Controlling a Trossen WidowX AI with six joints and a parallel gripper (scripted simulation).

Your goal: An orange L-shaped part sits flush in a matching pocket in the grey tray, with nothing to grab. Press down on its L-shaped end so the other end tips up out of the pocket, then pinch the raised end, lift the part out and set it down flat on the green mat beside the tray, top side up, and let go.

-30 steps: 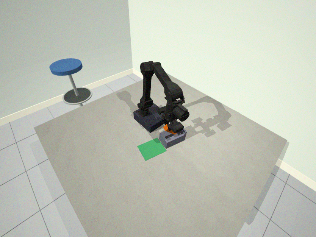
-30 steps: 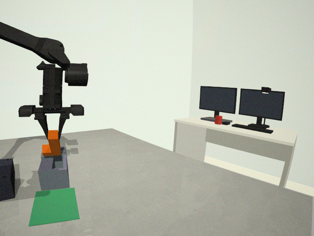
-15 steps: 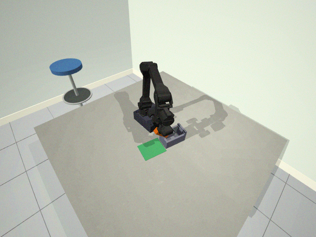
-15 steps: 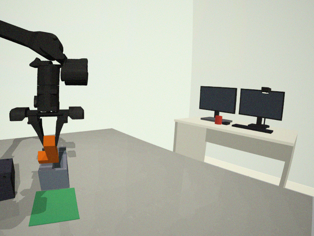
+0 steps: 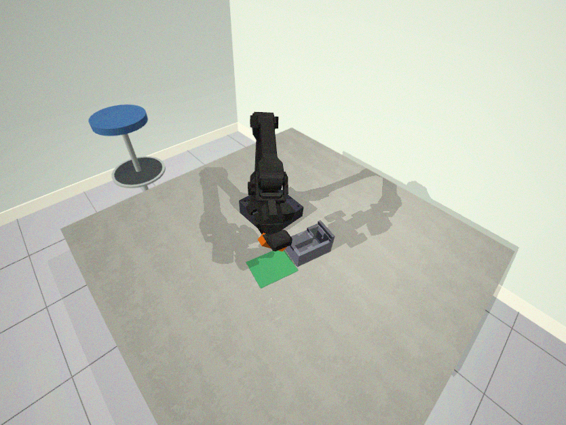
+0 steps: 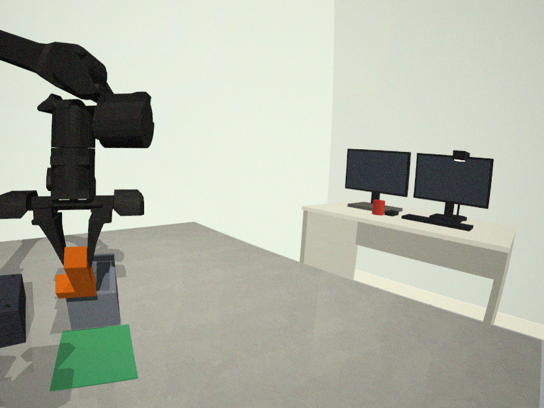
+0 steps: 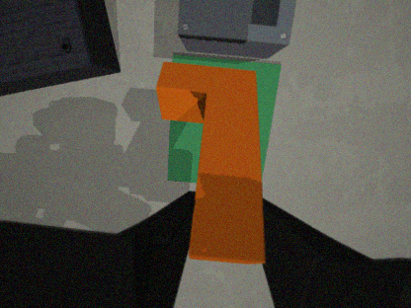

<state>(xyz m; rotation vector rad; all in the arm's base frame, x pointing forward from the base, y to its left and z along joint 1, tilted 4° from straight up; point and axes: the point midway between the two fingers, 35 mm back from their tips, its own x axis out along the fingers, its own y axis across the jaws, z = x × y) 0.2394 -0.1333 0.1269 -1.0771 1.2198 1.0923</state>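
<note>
Now: gripper tip 2 cm to the right of the green mat and 17 cm above it. Round my gripper tip: orange l-shaped part 1 cm behind, 3 cm to the left, 3 cm below.
</note>
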